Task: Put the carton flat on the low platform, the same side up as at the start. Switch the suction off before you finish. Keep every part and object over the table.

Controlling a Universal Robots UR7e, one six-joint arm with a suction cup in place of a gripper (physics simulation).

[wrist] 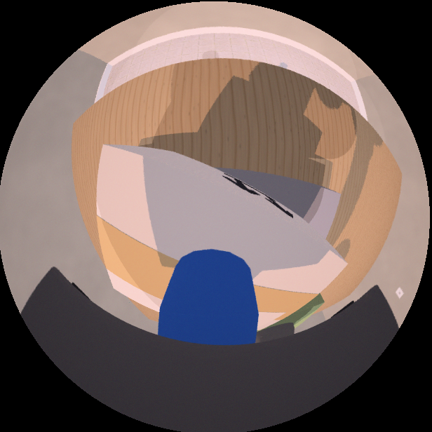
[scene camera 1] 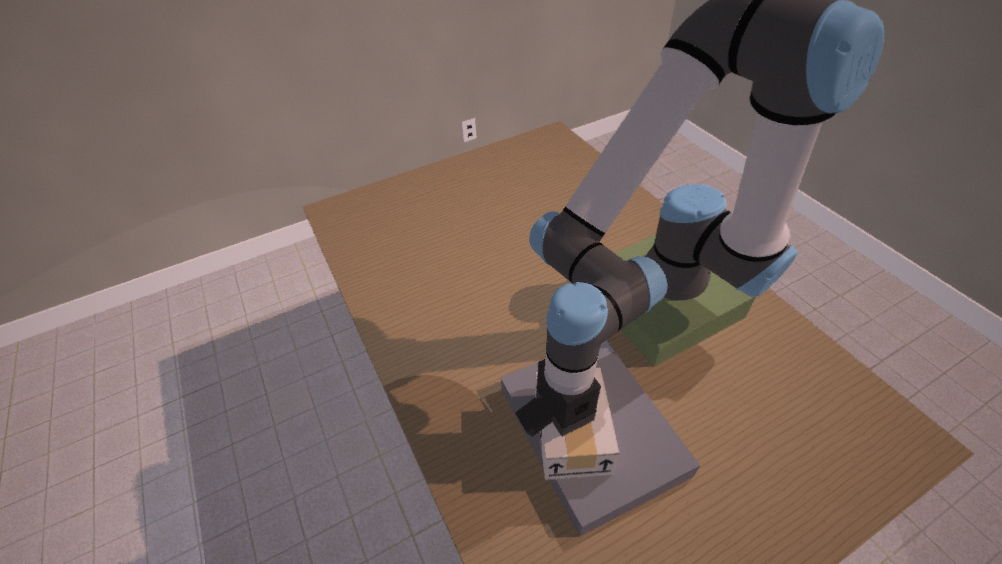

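Seen in the pictures: arm's base, link origin: (scene camera 1: 674, 275).
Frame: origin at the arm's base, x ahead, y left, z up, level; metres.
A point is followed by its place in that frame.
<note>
The pale carton (scene camera 1: 608, 442) {z 0.062, x 0.395, y 0.282 m} (wrist: 200, 215) has an orange tape band over its top and two black arrows pointing up on its near side. It is upright and looks level. My suction gripper (scene camera 1: 576, 425) {z 0.049, x 0.437, y 0.210 m} (wrist: 209, 300) is on the carton's top, with its blue cup against the top face in the wrist view. The carton is over the left part of the low grey platform (scene camera 1: 655, 451) {z -0.025, x 0.299, y 0.307 m} (wrist: 302, 192), turned relative to it, with its near left corner around the platform's left edge. The carton's underside is hidden, so whether it touches the platform cannot be told.
The wooden table (scene camera 1: 434, 259) {z -0.073, x 0.438, y -0.401 m} (wrist: 125, 112) extends around the platform. The robot's base stands on a green block (scene camera 1: 701, 336) {z -0.050, x 0.032, y 0.141 m} (wrist: 300, 312) behind and right of the platform. The platform lies near the table's left edge in the scene view, with tiled floor beyond.
</note>
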